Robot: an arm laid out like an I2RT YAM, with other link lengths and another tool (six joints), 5 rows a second.
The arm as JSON. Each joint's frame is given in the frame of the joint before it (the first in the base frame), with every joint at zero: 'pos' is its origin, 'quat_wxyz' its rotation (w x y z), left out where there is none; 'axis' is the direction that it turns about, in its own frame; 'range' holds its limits. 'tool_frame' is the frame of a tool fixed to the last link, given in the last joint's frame.
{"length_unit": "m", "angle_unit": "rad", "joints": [
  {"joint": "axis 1", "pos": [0.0, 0.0, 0.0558], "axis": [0.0, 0.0, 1.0], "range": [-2.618, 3.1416]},
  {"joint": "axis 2", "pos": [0.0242, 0.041, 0.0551], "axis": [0.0, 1.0, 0.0], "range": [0.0, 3.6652]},
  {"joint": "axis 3", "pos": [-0.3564, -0.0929, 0.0], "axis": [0.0, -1.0, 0.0], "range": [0.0, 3.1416]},
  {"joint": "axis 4", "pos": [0.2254, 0.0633, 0.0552], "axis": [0.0, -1.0, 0.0], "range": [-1.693, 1.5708]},
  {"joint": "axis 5", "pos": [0.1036, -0.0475, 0.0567], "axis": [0.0, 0.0, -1.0], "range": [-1.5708, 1.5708]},
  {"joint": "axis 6", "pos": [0.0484, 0.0, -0.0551], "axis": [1.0, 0.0, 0.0], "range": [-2.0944, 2.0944]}
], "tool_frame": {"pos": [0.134, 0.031, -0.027], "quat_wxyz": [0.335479, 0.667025, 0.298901, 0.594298]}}
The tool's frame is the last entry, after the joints.
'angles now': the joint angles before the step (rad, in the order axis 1, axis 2, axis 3, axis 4, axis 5, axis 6). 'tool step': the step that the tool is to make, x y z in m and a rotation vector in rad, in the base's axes. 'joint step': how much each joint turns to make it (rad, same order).
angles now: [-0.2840, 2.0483, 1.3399, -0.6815, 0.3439, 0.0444]
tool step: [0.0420, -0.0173, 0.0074, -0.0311, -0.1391, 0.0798]
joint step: [-0.0191, 0.0013, 0.0000, 0.1748, -0.0363, -0.0976]
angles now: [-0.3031, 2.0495, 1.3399, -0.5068, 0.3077, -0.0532]
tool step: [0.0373, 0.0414, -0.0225, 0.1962, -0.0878, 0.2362]
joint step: [0.0051, 0.0657, 0.0000, 0.1145, -0.2842, -0.1372]
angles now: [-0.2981, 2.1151, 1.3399, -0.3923, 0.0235, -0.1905]
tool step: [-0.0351, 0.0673, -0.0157, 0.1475, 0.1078, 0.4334]
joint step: [0.0564, 0.0278, 0.0002, -0.1467, -0.2266, -0.3236]
